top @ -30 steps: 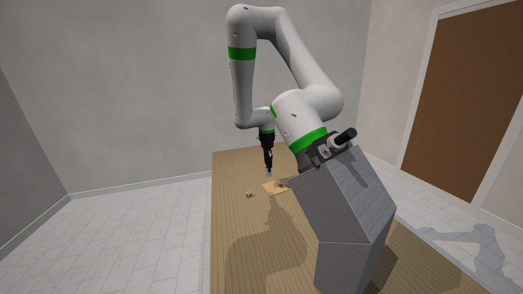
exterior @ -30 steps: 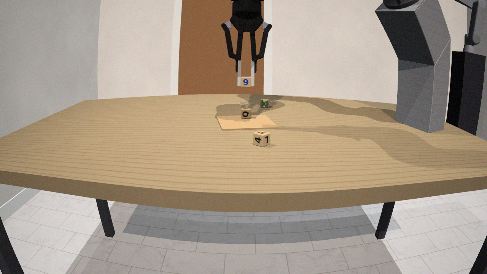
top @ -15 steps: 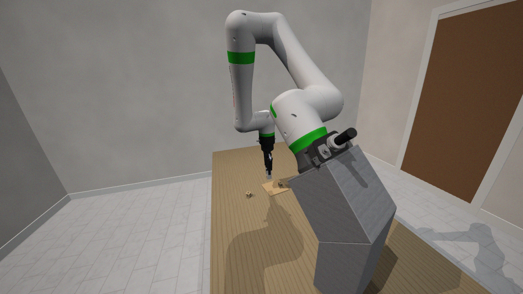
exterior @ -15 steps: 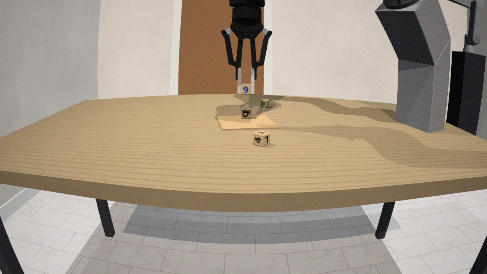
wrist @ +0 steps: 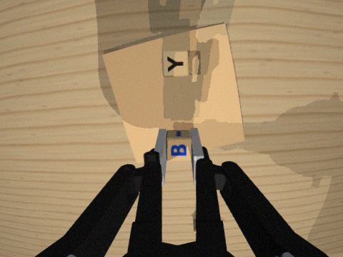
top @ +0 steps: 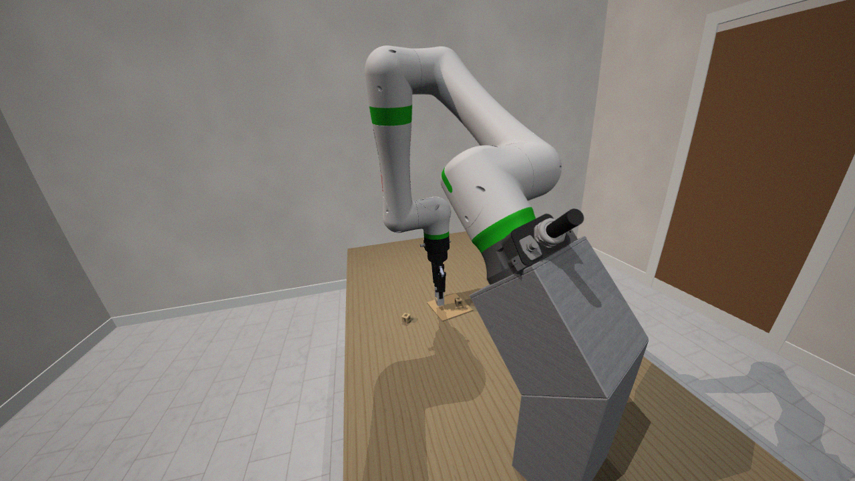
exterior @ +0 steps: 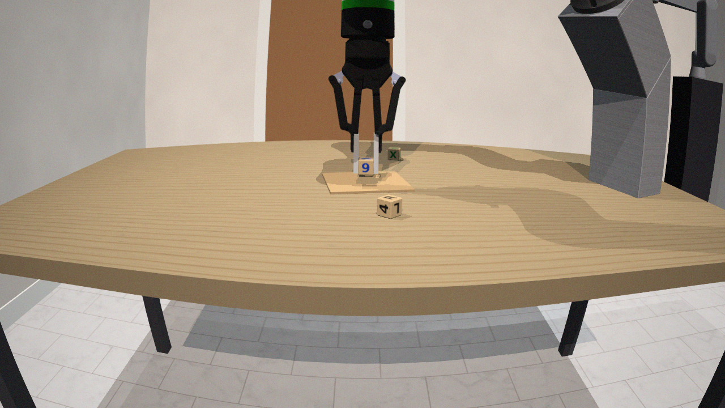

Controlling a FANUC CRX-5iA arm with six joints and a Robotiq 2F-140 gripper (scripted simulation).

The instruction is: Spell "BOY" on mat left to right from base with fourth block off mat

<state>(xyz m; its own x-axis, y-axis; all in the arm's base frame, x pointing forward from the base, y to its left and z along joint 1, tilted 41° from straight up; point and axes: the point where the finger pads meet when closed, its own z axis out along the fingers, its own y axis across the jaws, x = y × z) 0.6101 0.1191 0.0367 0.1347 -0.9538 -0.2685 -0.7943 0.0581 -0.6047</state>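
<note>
Now: hand 10 mm short of the tan mat, 40 mm to the left of it and 60 mm above it. The rest, counted from my hand: block 20 mm below.
</note>
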